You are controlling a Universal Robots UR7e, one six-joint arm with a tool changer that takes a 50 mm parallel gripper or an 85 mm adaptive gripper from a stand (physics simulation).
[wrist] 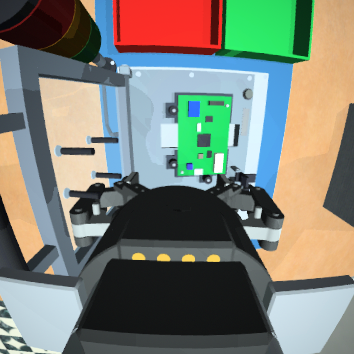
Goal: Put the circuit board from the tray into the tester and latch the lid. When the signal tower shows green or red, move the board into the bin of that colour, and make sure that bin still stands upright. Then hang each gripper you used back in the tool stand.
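Places are measured from the arm's base along level axes (x ahead, y left, z up), in centimetres.
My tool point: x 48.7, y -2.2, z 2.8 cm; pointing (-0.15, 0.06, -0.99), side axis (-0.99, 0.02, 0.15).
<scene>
Ahead of a thing's pixels: the offset from my tool point to its top centre. "spot": to the spot under its first point.
The green circuit board @(dx -7.2, dy -2.5, dz -23.5 cm) (204, 135) lies flat in the nest of the tester @(spot: dx -0.1, dy -7.3, dz -25.7 cm) (150, 100), between small black posts. The tester's lid (40, 140), a grey frame with dark pins, stands raised on the left. A black latch part @(spot: dx -12.6, dy +2.7, dz -21.2 cm) (245, 178) sits at the tester's lower right. My gripper (176, 181), the adaptive one, is open and empty; its fingers are spread near the board's lower end, and its body hides the area below. The red bin @(spot: dx -2.9, dy -18.5, dz -31.1 cm) (167, 25) and green bin @(spot: dx -19.9, dy -19.4, dz -31.1 cm) (270, 30) stand side by side beyond the tester. The signal tower @(spot: dx +4.8, dy -10.9, dz -8.2 cm) (50, 25) shows dark red, amber and green segments, none brightly lit.
The tester rests on a blue base (279, 100). The raised lid and the signal tower take up the left side. A dark flat object (342, 165) is at the right edge. A checkered patch (12, 332) shows at the lower left. The tray and tool stand cannot be made out.
</scene>
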